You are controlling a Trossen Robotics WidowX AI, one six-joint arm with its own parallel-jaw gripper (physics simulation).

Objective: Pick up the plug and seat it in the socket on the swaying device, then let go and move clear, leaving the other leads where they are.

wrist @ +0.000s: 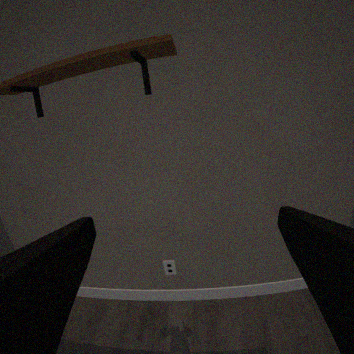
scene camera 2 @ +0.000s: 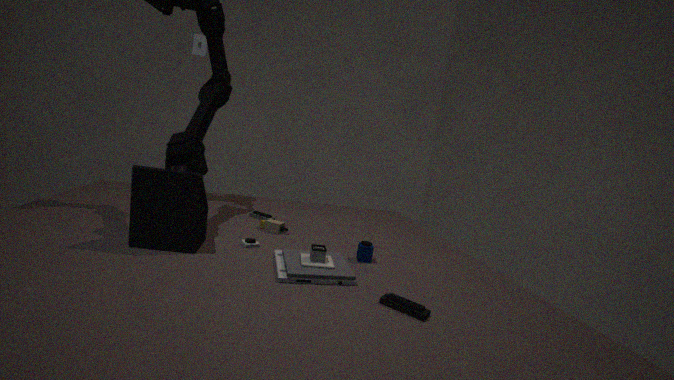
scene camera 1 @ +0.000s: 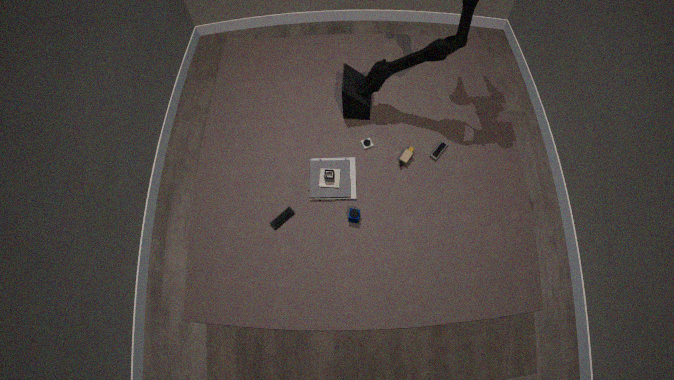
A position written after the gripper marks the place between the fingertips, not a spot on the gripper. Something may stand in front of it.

The gripper (wrist: 186, 221) is open, with nothing in its grasp. A black bar (scene camera 2: 418, 311) rests on the table.
The wrist view misses the black bar: it is out of frame.
